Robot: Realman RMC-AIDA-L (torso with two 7-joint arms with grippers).
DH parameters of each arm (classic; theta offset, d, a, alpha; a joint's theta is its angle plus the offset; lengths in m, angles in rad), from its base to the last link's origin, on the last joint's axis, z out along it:
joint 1: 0 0.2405 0 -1.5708
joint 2: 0 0 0 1.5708
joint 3: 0 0.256 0 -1.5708
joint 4: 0 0 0 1.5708
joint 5: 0 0.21 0 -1.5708
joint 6: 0 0 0 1.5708
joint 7: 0 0.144 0 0
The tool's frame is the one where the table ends.
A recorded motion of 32 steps. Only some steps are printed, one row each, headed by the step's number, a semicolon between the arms.
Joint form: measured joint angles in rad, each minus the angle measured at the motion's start. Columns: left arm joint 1, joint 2, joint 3, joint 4, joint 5, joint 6, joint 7; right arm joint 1, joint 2, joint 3, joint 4, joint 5, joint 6, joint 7.
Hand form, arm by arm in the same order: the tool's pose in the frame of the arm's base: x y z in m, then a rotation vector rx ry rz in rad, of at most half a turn. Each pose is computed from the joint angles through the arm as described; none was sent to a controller.
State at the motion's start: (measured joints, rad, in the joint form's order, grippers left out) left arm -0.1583 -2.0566 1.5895 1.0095 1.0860 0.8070 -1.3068; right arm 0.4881 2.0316 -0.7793 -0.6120 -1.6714 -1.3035 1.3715
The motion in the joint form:
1: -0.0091 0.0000 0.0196 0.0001 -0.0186 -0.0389 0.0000; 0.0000 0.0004 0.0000 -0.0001 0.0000 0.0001 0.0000
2: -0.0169 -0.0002 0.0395 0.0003 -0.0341 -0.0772 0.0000; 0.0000 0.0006 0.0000 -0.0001 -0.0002 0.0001 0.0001
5: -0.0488 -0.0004 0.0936 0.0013 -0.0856 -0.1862 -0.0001; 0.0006 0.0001 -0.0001 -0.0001 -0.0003 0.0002 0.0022
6: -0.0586 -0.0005 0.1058 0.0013 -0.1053 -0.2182 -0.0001; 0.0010 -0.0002 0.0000 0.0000 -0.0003 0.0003 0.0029
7: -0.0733 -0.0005 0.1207 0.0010 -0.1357 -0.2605 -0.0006; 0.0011 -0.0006 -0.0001 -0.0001 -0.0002 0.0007 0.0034
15: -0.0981 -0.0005 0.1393 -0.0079 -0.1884 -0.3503 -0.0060; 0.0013 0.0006 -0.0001 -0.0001 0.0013 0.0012 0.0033
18: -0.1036 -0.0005 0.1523 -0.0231 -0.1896 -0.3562 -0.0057; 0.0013 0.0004 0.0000 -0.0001 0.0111 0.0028 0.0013
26: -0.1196 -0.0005 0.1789 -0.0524 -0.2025 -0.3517 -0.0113; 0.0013 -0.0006 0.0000 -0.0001 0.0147 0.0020 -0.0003
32: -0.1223 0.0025 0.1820 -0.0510 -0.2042 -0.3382 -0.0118; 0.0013 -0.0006 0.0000 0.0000 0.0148 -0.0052 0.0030
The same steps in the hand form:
1: -0.2397 0.3322 -0.0252 -2.2508 -0.6612 -0.7623; 0.2786 0.3635 0.0292 -2.3633 0.7039 0.7913
2: -0.2383 0.3353 -0.0278 -2.2376 -0.6729 -0.7507; 0.2786 0.3635 0.0291 -2.3635 0.7041 0.7913
5: -0.2313 0.3464 -0.0342 -2.1986 -0.7020 -0.7273; 0.2784 0.3637 0.0293 -2.3634 0.7057 0.7917
6: -0.2295 0.3500 -0.0349 -2.1812 -0.7147 -0.7244; 0.2784 0.3639 0.0294 -2.3633 0.7061 0.7919
7: -0.2267 0.3553 -0.0354 -2.1556 -0.7345 -0.7247; 0.2784 0.3640 0.0296 -2.3629 0.7064 0.7915
15: -0.2278 0.3652 -0.0351 -2.0910 -0.7912 -0.7067; 0.2781 0.3640 0.0293 -2.3618 0.7069 0.7940
18: -0.2299 0.3640 -0.0400 -2.1020 -0.8001 -0.6897; 0.2775 0.3648 0.0304 -2.3535 0.7047 0.8023
26: -0.2296 0.3619 -0.0497 -2.1317 -0.8211 -0.6826; 0.2774 0.3650 0.0311 -2.3515 0.7017 0.8051
32: -0.2269 0.3617 -0.0498 -2.1452 -0.8123 -0.6936; 0.2766 0.3644 0.0309 -2.3564 0.7036 0.8120

